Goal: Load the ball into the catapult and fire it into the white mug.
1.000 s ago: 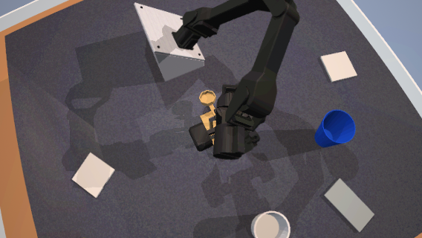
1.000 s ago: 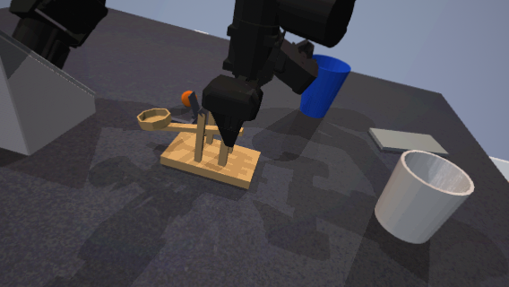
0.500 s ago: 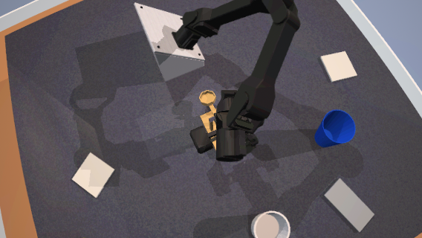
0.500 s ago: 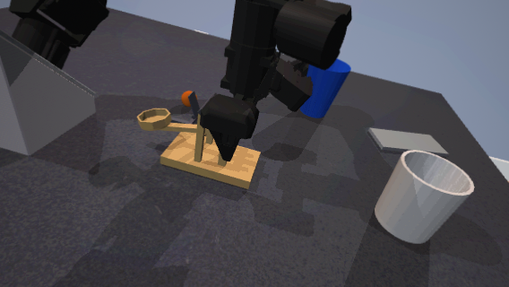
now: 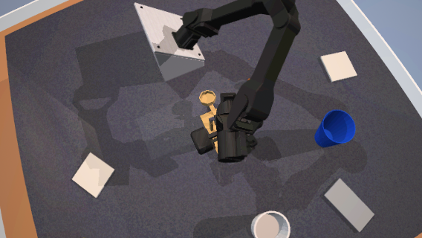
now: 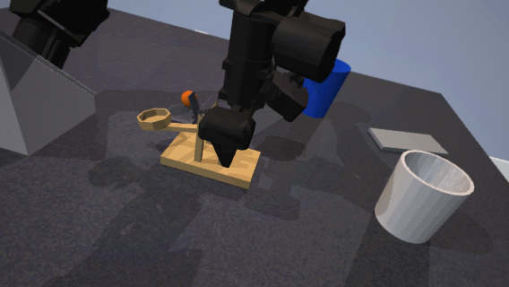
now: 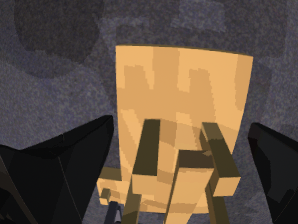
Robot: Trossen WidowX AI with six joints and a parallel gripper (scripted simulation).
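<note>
My gripper tip is now 160 mm to the right of the orange ball, 130 mm past it and 20 mm above it. The rest, counted from my gripper tip: white mug (280 mm ahead, 10 mm to the right); catapult (70 mm behind, 20 mm to the left, 20 mm above).
</note>
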